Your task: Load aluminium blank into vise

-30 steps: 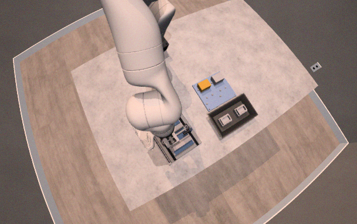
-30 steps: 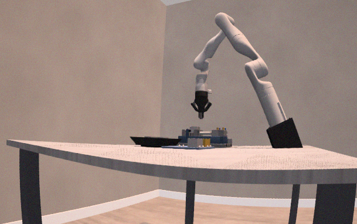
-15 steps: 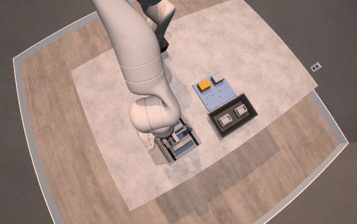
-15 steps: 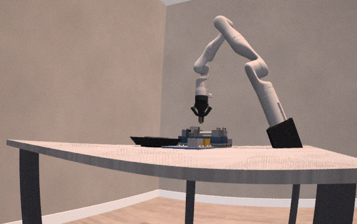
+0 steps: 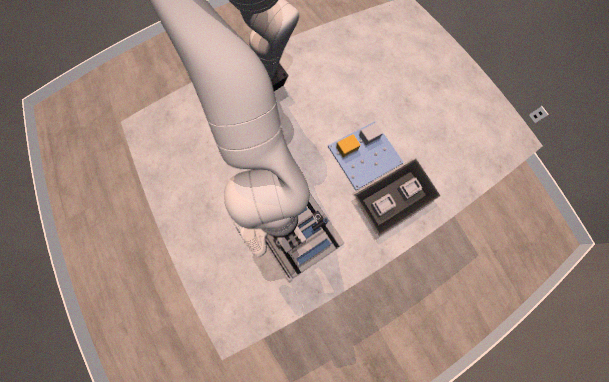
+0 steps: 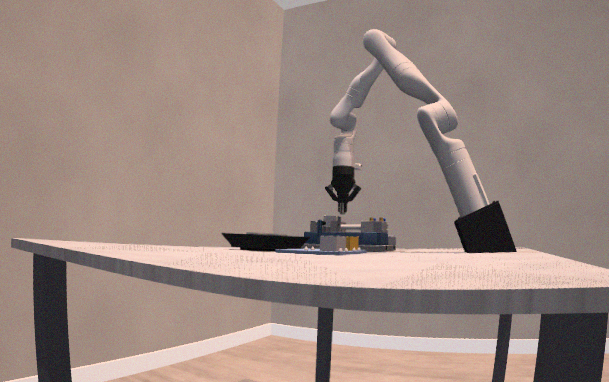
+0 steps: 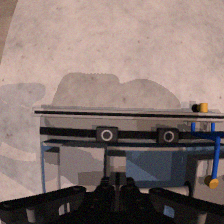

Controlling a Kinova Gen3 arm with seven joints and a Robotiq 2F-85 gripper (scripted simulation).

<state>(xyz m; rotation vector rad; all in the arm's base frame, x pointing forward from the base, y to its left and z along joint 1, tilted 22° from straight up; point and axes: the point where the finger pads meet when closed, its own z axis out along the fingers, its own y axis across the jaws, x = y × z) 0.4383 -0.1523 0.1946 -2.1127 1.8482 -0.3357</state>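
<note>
Now: the aluminium blank 30 mm ahead of my hand, 10 mm to the left of it and 40 mm below it. The rest, counted from my hand: blue vise base (30 mm behind, 30 mm to the left, 100 mm below); brass blank (160 mm behind, 290 mm to the left, 120 mm below).
</note>
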